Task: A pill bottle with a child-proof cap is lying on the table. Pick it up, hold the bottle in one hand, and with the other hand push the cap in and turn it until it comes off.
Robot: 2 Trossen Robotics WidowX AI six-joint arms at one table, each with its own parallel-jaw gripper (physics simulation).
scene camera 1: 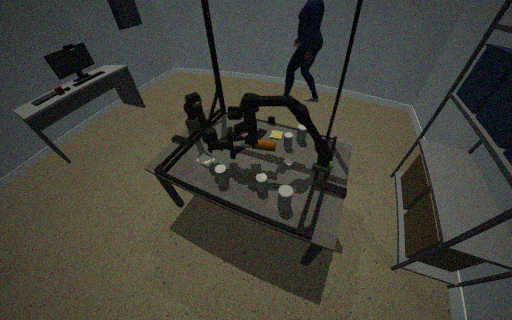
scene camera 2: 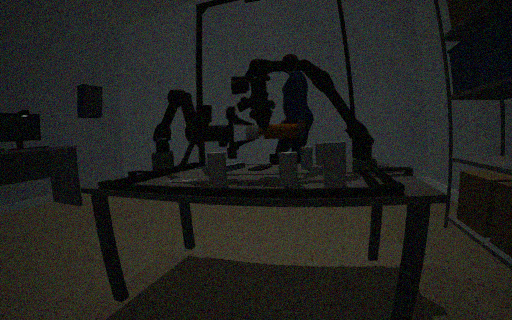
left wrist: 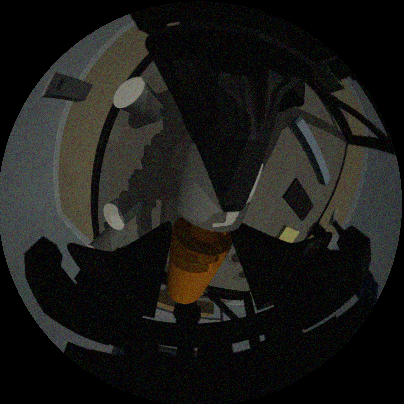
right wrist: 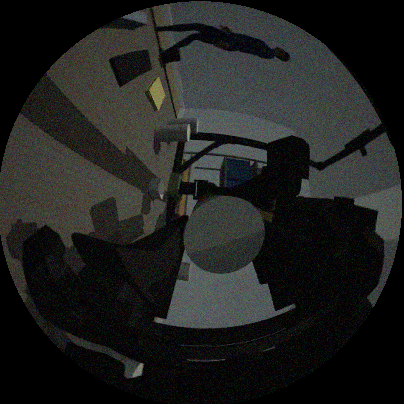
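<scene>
The orange pill bottle (scene camera 1: 266, 145) (scene camera 2: 284, 131) (left wrist: 197, 270) is held above the table, lying roughly level. Its pale cap (scene camera 2: 245, 132) (left wrist: 200, 207) (right wrist: 224, 235) sits on the bottle's end at the left in scene camera 2. My left gripper (scene camera 2: 264, 129) (left wrist: 200, 225) comes from above and is shut on the orange bottle close below the cap. My right gripper (scene camera 2: 246, 134) (right wrist: 219, 220) comes from the left of that picture and is shut on the cap, with one finger above it and one below. The threads between cap and bottle are hidden.
Several pale cylinders (scene camera 1: 285, 202) (scene camera 2: 330, 165) (left wrist: 145, 102) stand on the table (scene camera 1: 240, 197). A yellow pad (scene camera 1: 276, 135) (left wrist: 289, 234) (right wrist: 157, 94) and a dark flat block (left wrist: 298, 199) (right wrist: 131, 67) lie on the table. Upright frame posts (scene camera 1: 212, 50) (scene camera 2: 199, 65) rise behind the arms.
</scene>
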